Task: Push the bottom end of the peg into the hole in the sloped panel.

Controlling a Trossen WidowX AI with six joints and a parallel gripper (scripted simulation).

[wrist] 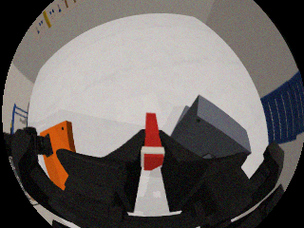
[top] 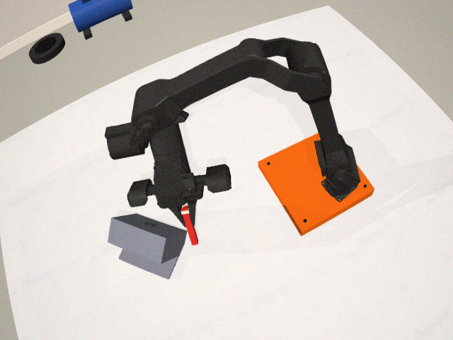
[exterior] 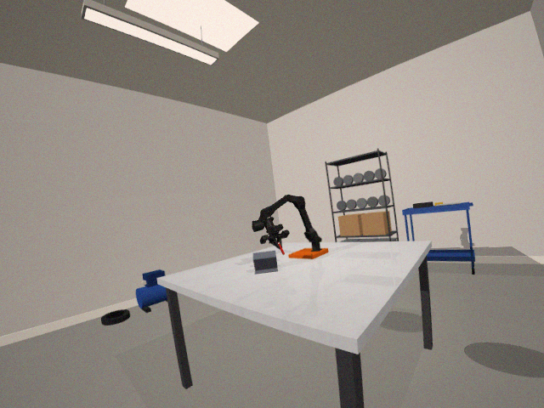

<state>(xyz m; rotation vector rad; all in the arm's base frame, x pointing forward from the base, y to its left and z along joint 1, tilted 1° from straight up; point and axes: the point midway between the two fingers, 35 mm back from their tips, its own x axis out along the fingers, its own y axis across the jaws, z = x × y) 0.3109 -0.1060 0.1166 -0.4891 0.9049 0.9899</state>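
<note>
Right now the grey panel block is 8 cm ahead of my gripper tip, 6 cm to the right of it and 6 cm below it. Also, from my gripper tip: red peg (1 cm to the right, 1 cm above).
</note>
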